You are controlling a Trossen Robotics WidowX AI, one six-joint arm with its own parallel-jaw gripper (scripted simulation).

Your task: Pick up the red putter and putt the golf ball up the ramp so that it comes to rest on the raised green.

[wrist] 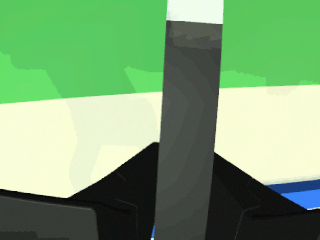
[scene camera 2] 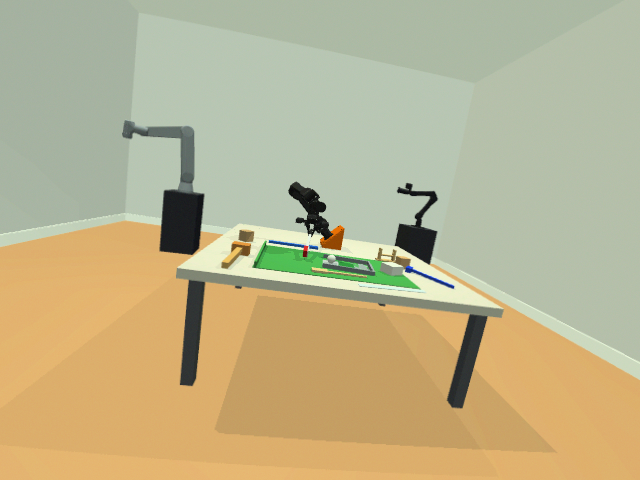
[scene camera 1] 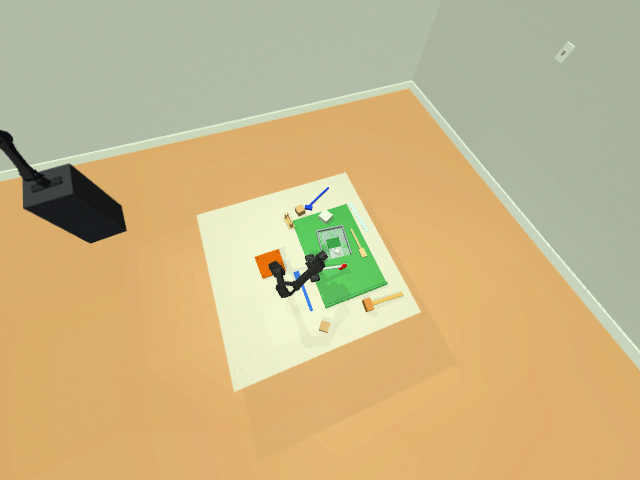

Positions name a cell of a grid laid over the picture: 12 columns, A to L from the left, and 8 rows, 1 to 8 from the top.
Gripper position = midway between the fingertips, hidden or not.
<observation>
The gripper (wrist: G6) carries a red putter.
</observation>
